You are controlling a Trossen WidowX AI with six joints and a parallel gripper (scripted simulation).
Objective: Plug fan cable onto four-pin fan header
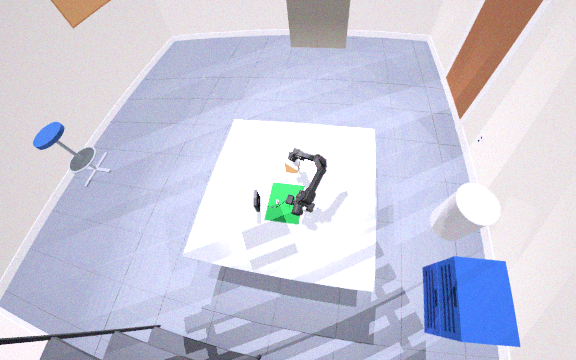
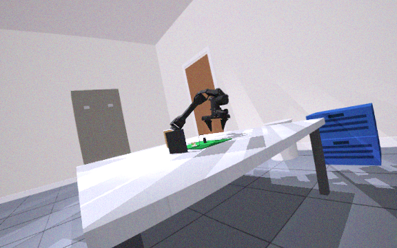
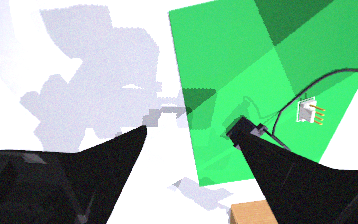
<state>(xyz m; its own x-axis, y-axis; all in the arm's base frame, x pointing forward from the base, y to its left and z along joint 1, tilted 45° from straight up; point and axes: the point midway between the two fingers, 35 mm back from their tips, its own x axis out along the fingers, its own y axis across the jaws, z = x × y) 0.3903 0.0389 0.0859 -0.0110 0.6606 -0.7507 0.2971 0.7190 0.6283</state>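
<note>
My gripper tip is now 7 cm to the left of the black fan plug, 6 cm past it and 4 cm above it. Also, from my gripper tip: black fan (30 cm to the right, 3 cm behind); white four-pin fan header (17 cm to the right, 6 cm below, 6 cm behind); green board (12 cm to the right, 8 cm below, 5 cm behind).
</note>
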